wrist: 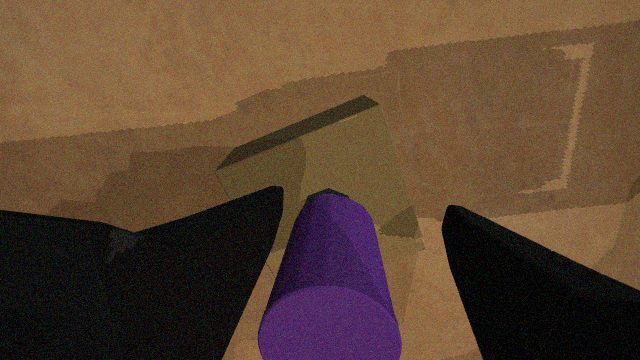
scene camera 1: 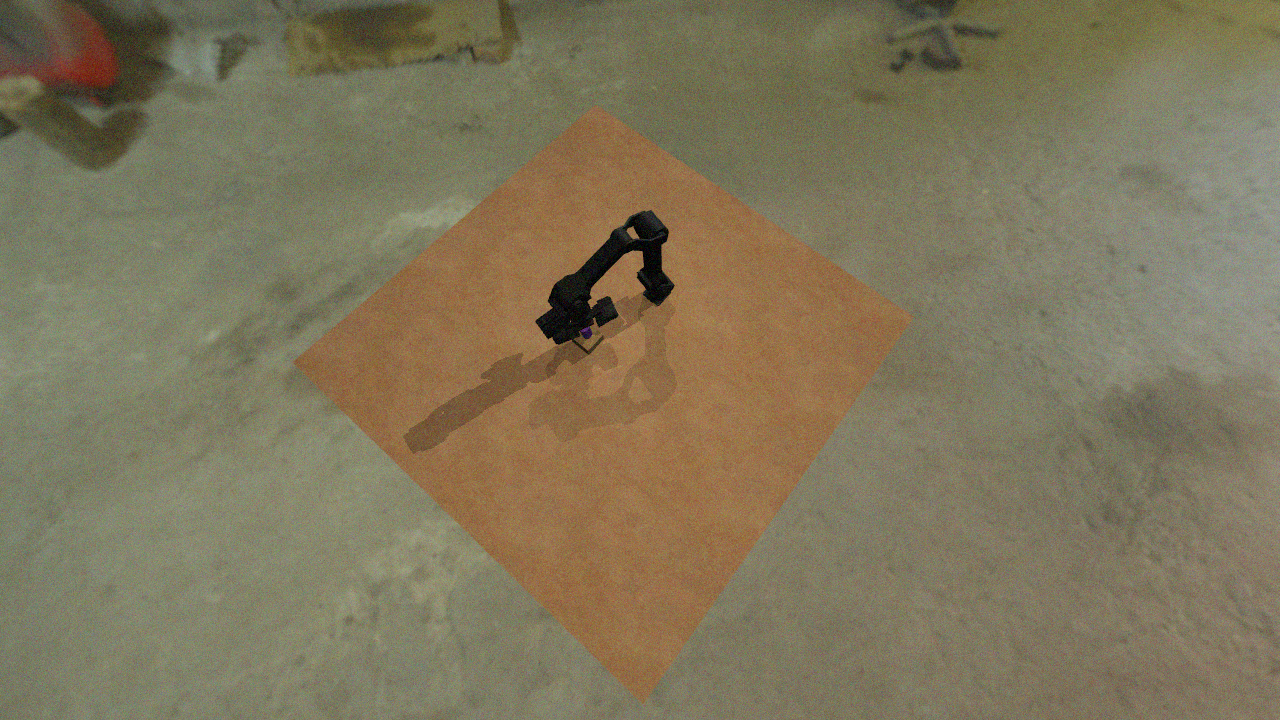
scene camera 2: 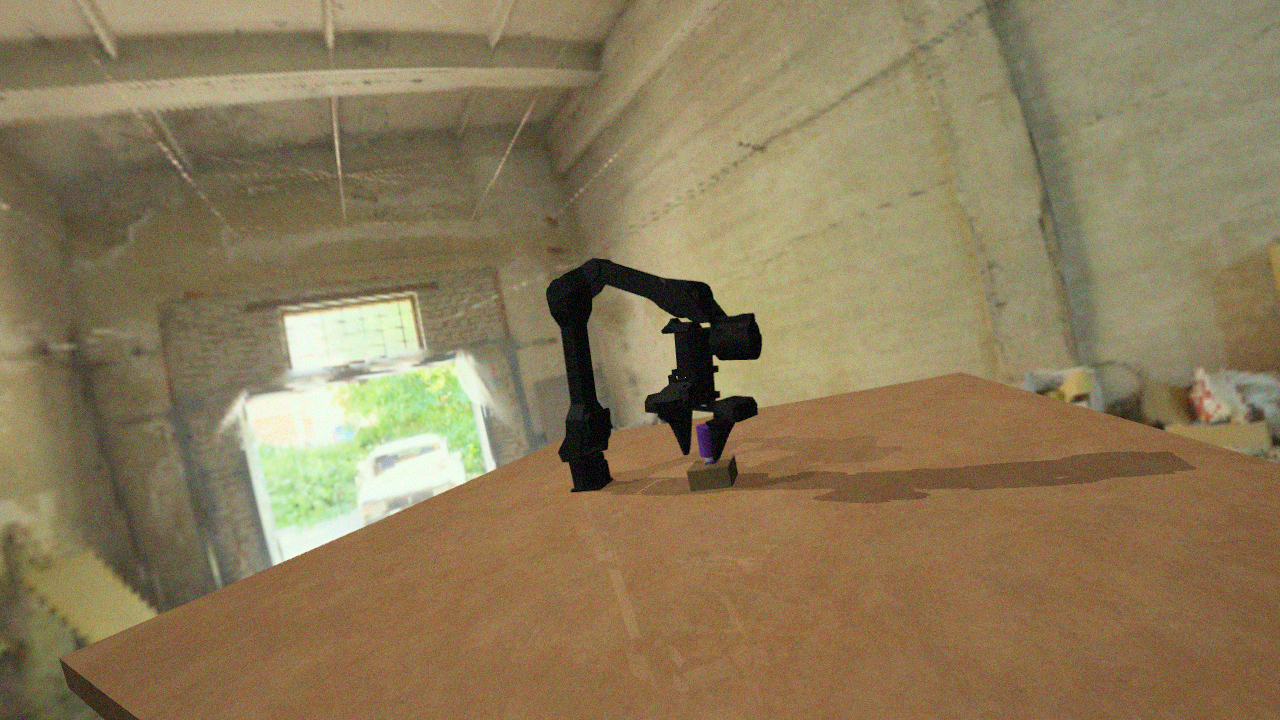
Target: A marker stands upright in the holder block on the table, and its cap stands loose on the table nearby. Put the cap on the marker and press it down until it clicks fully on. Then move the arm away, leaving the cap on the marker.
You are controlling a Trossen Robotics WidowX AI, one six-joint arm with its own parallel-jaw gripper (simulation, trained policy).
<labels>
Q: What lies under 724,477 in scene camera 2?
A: A holder block.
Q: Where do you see a purple cap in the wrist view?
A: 331,289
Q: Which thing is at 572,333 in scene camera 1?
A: My gripper.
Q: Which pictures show my gripper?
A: The wrist view, scene camera 1 and scene camera 2: all of them.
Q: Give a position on a holder block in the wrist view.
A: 361,103
</labels>
